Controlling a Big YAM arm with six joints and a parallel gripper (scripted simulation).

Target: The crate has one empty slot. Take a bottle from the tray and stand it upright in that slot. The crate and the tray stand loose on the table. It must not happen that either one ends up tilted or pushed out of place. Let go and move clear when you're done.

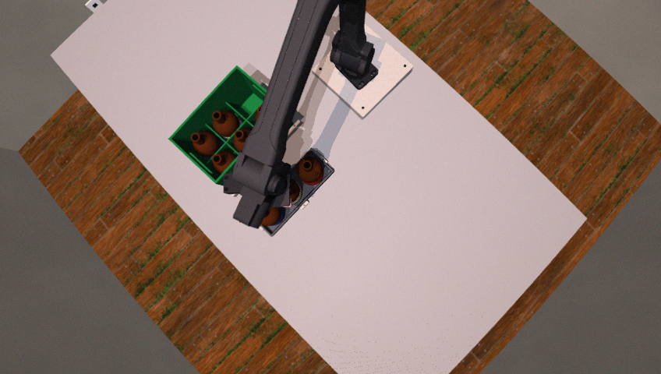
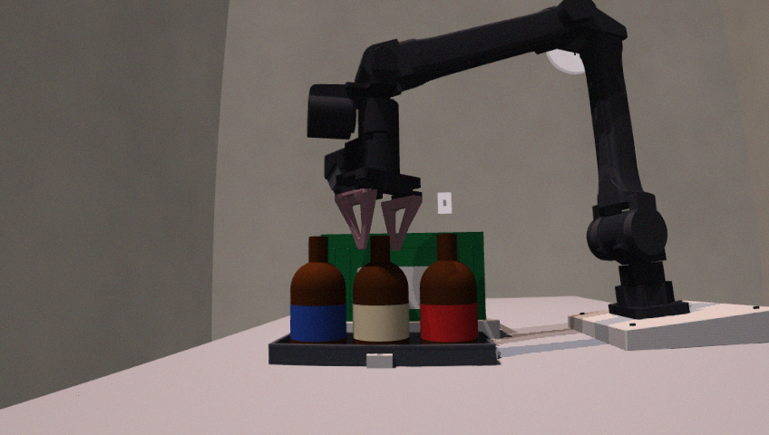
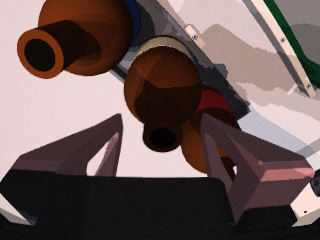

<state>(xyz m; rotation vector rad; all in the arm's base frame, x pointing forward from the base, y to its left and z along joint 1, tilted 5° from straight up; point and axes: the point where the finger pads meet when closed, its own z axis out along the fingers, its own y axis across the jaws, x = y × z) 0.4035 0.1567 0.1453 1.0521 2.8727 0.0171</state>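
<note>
Now: hand 14 cm above the dark tray. From my hand the other things lie so: green crate: 23 cm to the right, 7 cm below.
</note>
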